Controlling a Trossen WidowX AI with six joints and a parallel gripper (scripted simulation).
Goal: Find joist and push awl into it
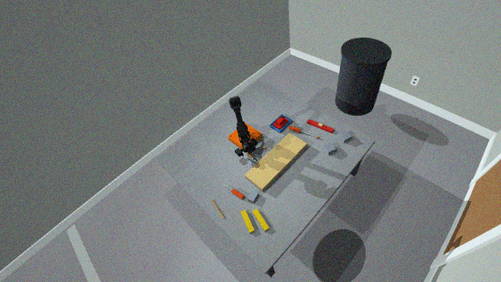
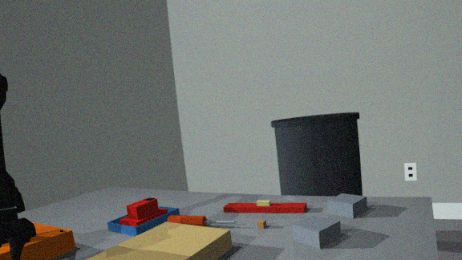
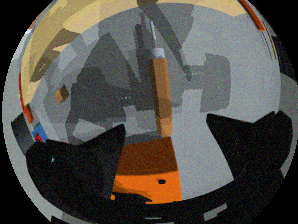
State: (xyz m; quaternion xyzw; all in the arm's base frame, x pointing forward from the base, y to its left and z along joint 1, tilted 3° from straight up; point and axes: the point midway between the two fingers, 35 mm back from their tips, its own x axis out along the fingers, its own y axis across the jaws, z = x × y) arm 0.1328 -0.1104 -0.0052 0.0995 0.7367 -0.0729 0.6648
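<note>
Now: gripper tip 6 cm short of the awl, 1 cm to the left of it and 1 cm above it. Also, from my gripper tip: blue tray: 4 cm ahead, 41 cm to the left; grey block: 27 cm ahead, 27 cm to the right; red stud finder: 4 cm ahead, 42 cm to the left, 3 cm above.
</note>
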